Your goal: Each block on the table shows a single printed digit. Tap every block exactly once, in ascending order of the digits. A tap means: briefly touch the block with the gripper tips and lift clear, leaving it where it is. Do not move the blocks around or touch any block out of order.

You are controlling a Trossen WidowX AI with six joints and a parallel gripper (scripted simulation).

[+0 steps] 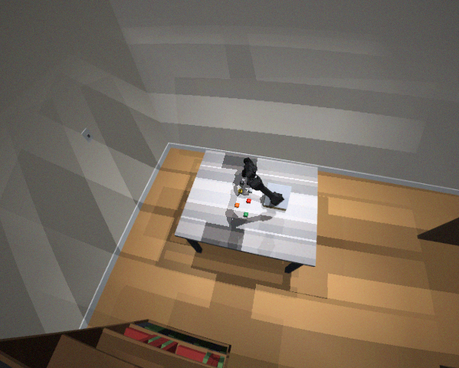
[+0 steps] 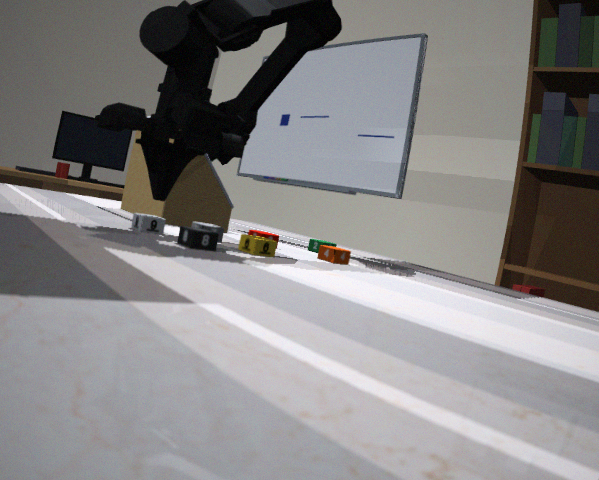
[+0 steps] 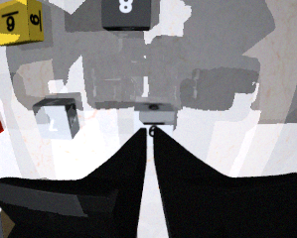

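Right now my gripper tip is 30 mm above the pale grey block and 10 mm past it. The rest, counted from my gripper tip: yellow block: 110 mm to the left, 80 mm ahead, 30 mm below; red block: 180 mm to the left, 30 mm below, 20 mm behind; black block: 80 mm ahead, 30 mm below, 20 mm to the left.
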